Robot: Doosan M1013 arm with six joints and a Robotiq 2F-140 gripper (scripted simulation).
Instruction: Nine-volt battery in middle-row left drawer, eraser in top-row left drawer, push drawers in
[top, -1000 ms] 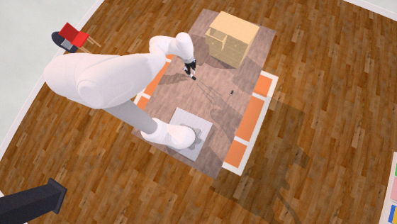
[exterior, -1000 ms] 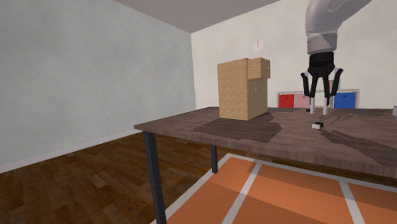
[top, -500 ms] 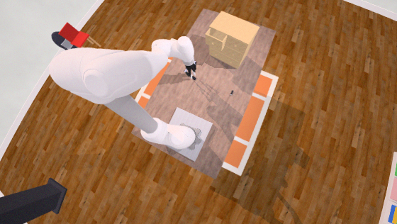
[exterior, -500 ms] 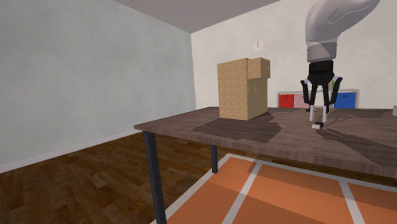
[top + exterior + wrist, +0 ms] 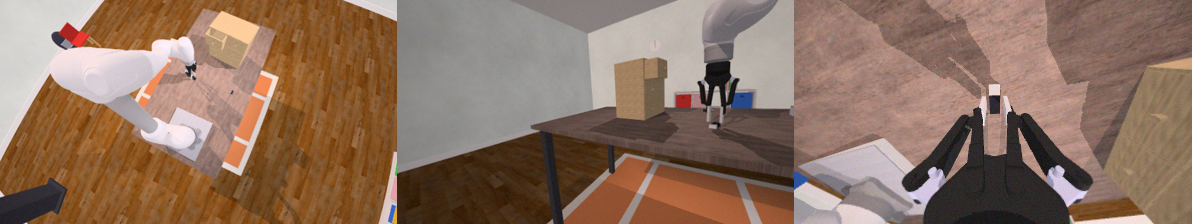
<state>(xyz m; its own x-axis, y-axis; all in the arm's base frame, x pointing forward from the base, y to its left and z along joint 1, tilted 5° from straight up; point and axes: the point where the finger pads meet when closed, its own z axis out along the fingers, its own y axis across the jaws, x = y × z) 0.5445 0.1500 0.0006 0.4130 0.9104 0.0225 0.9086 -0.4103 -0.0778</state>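
The eraser is 5 cm below my hand and 1 cm to the left of it. The rest, counted from my hand: blue nine-volt battery (35 cm ahead, 20 cm to the right, 7 cm above).
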